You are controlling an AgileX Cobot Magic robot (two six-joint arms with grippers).
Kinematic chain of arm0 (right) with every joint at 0, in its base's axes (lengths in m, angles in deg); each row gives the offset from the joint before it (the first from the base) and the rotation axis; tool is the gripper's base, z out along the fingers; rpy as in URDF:
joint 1: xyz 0 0 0.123 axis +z
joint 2: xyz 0 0 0 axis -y
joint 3: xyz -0.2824 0 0.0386 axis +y
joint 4: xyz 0.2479 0 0.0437 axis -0.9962 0 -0.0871
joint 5: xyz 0 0 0 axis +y
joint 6: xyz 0.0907 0 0.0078 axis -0.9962 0 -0.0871
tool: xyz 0 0 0 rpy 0 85 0
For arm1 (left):
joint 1: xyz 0 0 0.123 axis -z
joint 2: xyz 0 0 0 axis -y
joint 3: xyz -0.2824 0 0.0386 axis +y
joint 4: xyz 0.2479 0 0.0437 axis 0.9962 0 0.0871
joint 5: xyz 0 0 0 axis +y
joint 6: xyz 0.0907 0 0.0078 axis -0.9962 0 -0.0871
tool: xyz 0 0 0 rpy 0 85 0
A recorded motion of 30 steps. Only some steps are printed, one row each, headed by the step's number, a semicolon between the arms.
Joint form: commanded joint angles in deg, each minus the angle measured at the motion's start. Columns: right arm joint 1, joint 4, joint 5, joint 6, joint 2, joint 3; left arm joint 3, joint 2, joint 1, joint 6, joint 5, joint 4.
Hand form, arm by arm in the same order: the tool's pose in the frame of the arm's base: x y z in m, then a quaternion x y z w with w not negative. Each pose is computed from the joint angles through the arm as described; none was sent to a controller.
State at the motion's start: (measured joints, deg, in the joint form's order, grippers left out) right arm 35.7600 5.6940 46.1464 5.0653 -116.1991 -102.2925; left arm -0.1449 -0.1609 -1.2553 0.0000 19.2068 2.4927
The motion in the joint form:
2: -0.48 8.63 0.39 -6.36 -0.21 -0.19; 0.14 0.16 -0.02 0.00 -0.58 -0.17
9: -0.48 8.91 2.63 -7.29 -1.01 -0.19; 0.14 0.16 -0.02 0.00 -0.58 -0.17
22: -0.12 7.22 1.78 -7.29 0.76 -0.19; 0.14 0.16 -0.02 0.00 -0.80 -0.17
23: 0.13 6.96 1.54 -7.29 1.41 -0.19; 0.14 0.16 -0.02 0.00 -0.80 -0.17
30: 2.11 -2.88 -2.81 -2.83 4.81 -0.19; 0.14 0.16 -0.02 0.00 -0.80 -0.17
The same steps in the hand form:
2: 0.3875 0.2541 0.2685 -0.32954 0.89002 -0.01380 0.31476; 0.0539 0.0024 0.1838 0.00235 0.78589 0.02384 0.61790
9: 0.3872 0.2528 0.2602 -0.32399 0.89966 -0.02210 0.29181; 0.0539 0.0024 0.1838 0.00235 0.78589 0.02384 0.61790
22: 0.3816 0.2550 0.2747 -0.31865 0.89617 -0.00182 0.30878; 0.0540 0.0024 0.1841 0.00239 0.78471 0.02384 0.61941
23: 0.3791 0.2561 0.2800 -0.31875 0.89388 0.00306 0.31521; 0.0540 0.0024 0.1841 0.00239 0.78471 0.02384 0.61941
30: 0.3589 0.2752 0.3098 -0.32905 0.87088 0.09037 0.35373; 0.0540 0.0024 0.1841 0.00239 0.78471 0.02384 0.61941

